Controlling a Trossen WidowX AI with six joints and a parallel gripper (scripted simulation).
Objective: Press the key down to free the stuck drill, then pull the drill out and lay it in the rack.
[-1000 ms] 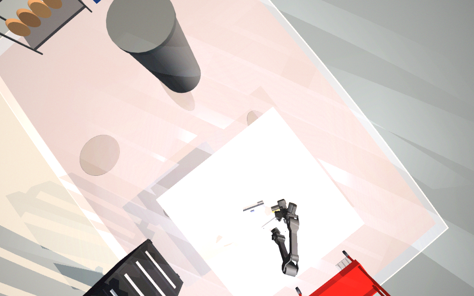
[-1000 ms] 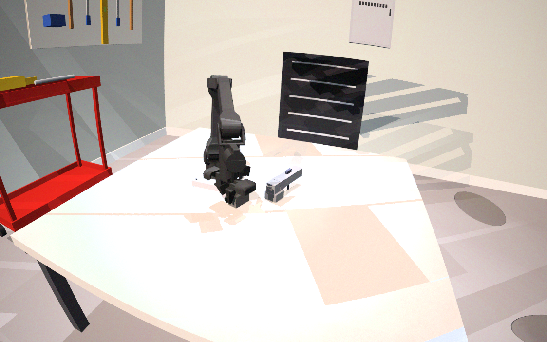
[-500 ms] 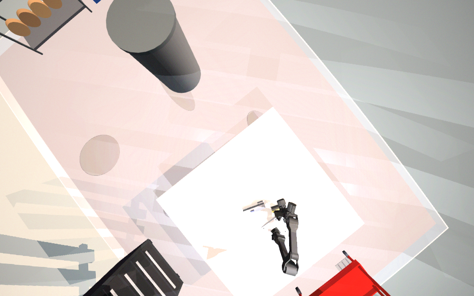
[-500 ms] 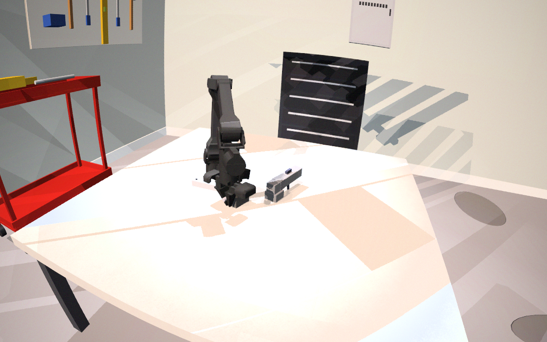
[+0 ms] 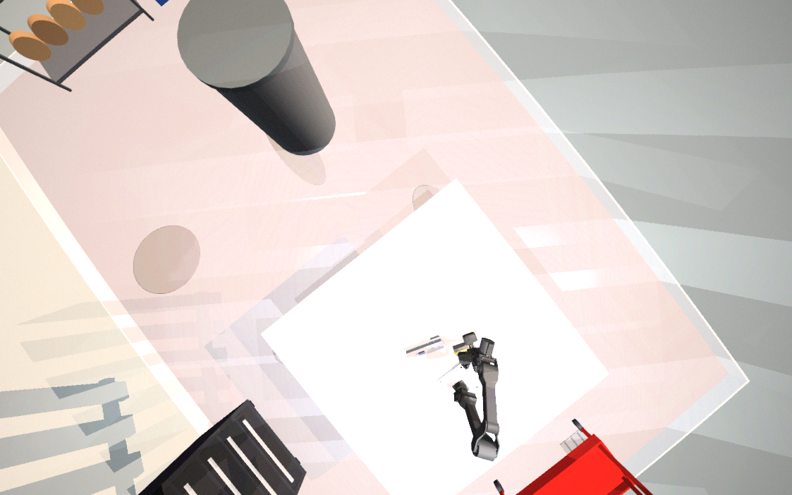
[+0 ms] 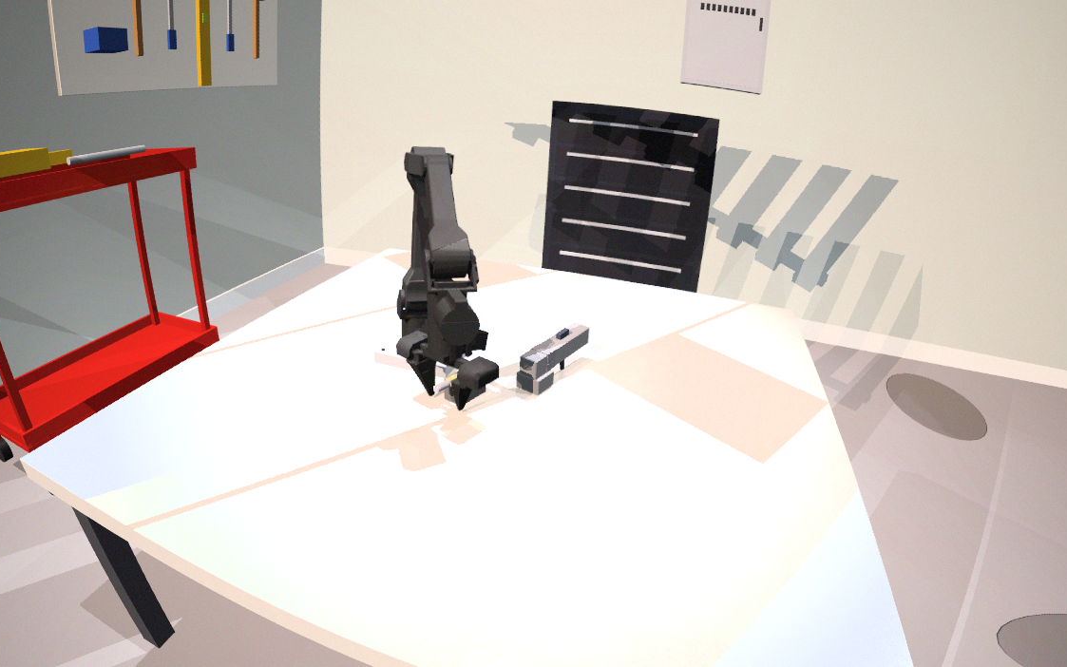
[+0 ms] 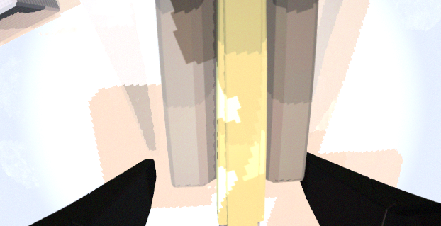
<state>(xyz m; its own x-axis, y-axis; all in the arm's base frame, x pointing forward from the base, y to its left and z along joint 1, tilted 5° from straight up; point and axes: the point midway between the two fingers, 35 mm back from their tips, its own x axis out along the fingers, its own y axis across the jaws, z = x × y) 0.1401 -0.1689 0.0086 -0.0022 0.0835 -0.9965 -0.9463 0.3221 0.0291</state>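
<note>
My gripper tip is 1 cm short of the yellow drill, 4 cm to the right of it and 4 cm below it. From my gripper tip the other things lie so: grey grooved rack: 2 cm ahead, 5 cm to the left, 1 cm above; then light grey fixture bar: 14 cm ahead, 18 cm to the left, 4 cm above; then dark blue key: 15 cm ahead, 20 cm to the left, 5 cm above.
</note>
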